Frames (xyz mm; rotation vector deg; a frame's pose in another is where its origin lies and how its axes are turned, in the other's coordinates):
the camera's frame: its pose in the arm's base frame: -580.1 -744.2 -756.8 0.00 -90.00 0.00
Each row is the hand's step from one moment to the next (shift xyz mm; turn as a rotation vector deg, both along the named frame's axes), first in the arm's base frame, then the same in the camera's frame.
Working: the arm's base frame: its pose in the camera's frame: 756.8 744.2 -580.1 0.00 90.00 0.00

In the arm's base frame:
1: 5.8 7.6 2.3 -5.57 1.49 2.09
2: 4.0 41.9 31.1 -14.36 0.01 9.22
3: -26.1 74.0 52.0 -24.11 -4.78 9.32
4: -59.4 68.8 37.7 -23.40 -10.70 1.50
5: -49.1 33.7 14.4 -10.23 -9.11 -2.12
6: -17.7 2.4 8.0 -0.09 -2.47 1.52
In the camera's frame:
1: 2.3 7.6 -5.8 2.09 1.49 5.57
2: 31.1 41.9 -4.0 9.22 0.01 14.36
3: 52.0 74.0 26.1 9.32 -4.78 24.11
4: 37.7 68.8 59.4 1.50 -10.70 23.40
5: 14.4 33.7 49.1 -2.12 -9.11 10.23
6: 8.0 2.4 17.7 1.52 -2.47 0.09

